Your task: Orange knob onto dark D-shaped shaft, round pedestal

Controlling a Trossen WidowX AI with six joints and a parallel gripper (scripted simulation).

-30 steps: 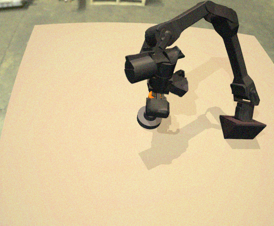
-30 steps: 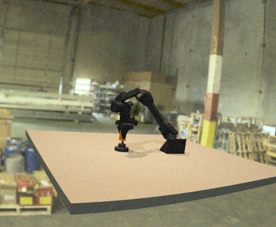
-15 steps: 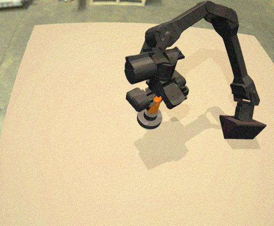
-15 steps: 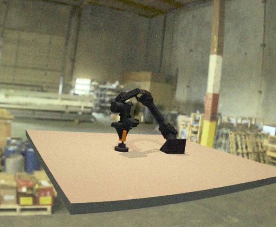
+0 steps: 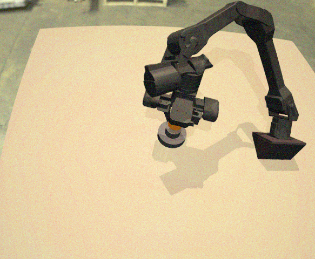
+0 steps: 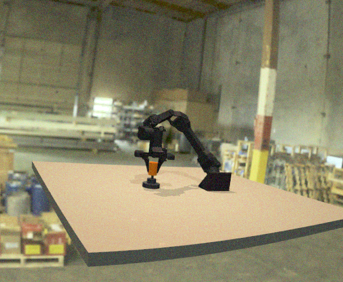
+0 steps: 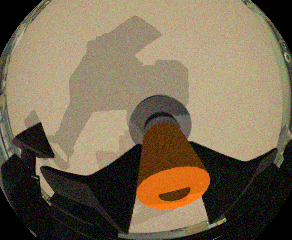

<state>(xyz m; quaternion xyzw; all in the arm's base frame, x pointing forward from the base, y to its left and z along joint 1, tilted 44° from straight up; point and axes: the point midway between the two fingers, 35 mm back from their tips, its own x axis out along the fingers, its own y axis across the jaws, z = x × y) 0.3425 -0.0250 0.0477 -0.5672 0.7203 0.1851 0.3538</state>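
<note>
Now: the pedestal 40 mm below my gripper tip. From my gripper tip the other things lie so: orange knob (20 mm above).
</note>
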